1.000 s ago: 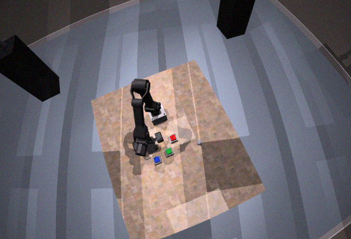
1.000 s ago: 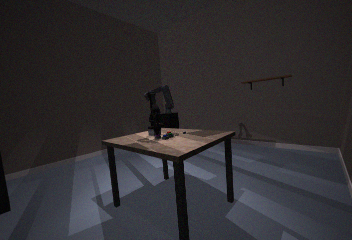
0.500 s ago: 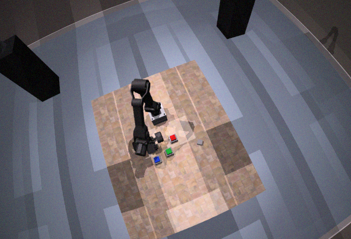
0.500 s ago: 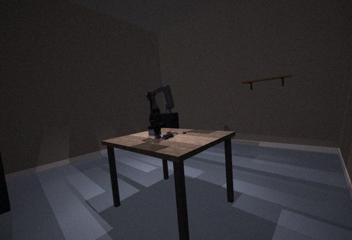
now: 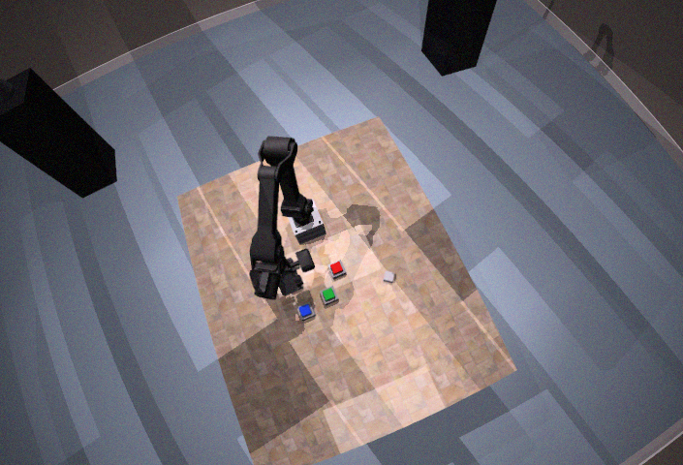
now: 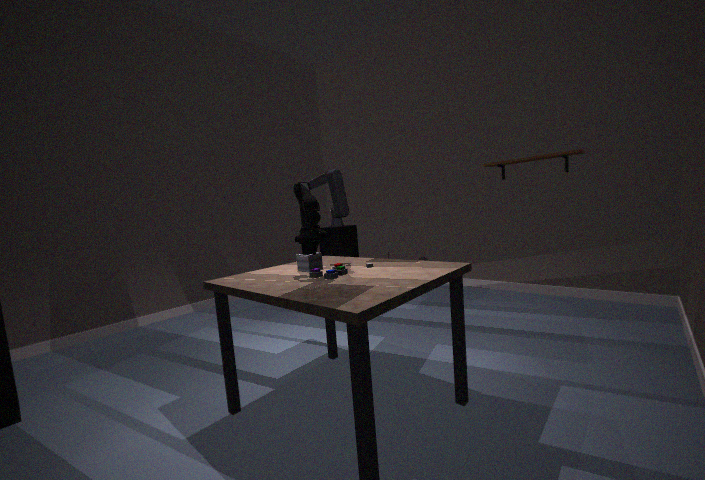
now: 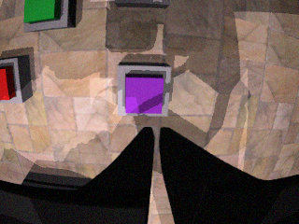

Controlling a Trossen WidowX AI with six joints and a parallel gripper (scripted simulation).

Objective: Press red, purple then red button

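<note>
Now: gripper tip 10 mm short of the red button, 150 mm to the right of it and 80 mm above it. Also, from my gripper tip: blue button: 100 mm ahead, 10 mm to the left, 80 mm below; then purple button: 80 mm below; then green button: 80 mm ahead, 100 mm to the left, 80 mm below.
</note>
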